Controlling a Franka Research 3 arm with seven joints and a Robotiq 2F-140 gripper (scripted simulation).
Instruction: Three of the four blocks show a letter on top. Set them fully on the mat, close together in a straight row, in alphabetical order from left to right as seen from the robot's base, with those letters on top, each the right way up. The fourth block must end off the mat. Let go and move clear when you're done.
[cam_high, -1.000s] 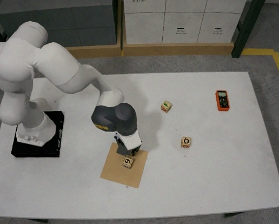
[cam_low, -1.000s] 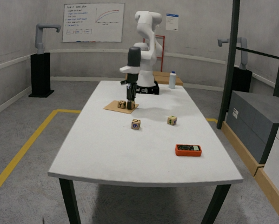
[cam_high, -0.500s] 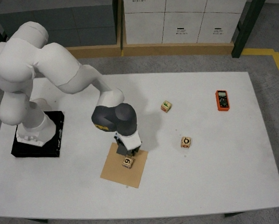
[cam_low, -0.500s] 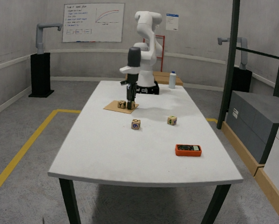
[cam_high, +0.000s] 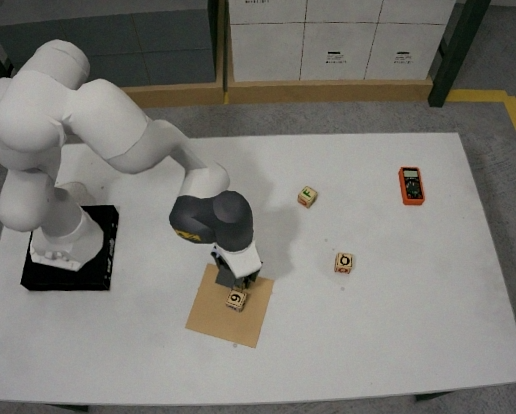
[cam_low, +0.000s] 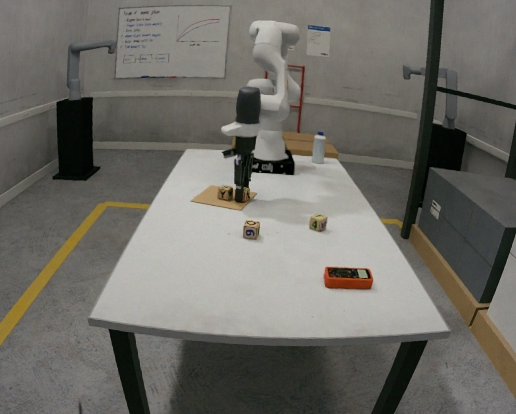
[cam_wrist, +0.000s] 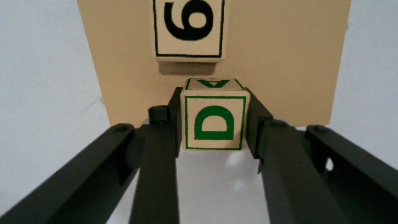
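The block lies 10 mm below my hand. Also, from my hand: tan mat 30 mm behind, 70 mm to the right, 40 mm below; orange multimeter 550 mm ahead, 300 mm to the left, 20 mm below; white bottle 650 mm behind, 380 mm to the left, 40 mm above.
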